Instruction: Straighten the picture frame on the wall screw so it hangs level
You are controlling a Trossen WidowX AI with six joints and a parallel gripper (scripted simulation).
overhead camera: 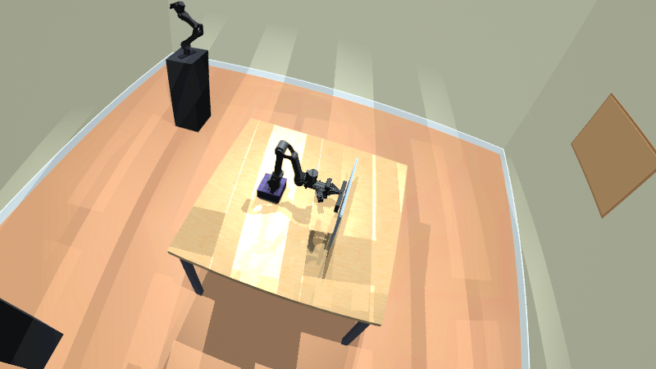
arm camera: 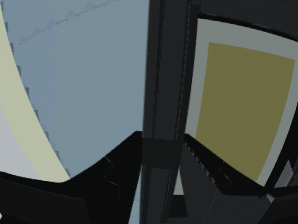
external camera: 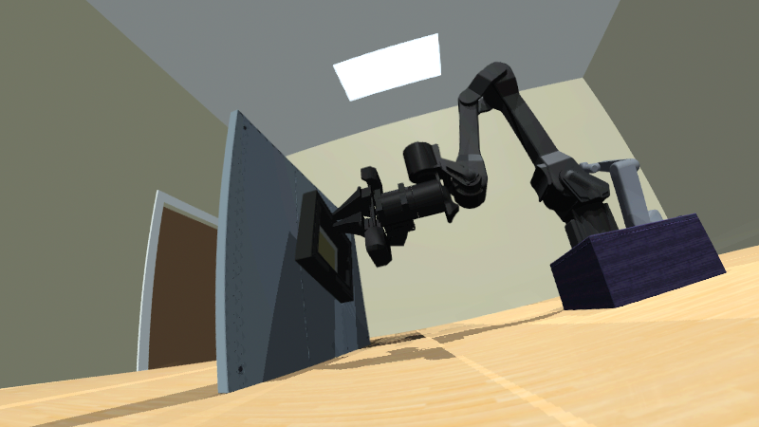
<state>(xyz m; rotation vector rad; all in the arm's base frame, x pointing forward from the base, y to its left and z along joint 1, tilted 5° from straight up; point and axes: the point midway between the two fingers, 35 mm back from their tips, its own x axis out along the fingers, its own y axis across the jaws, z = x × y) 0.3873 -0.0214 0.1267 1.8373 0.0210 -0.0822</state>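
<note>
My gripper tip is now 1 cm short of the picture frame, 1 cm to the right of it and 5 cm above it. Round my gripper tip: wall panel: 2 cm ahead, 7 cm below.
</note>
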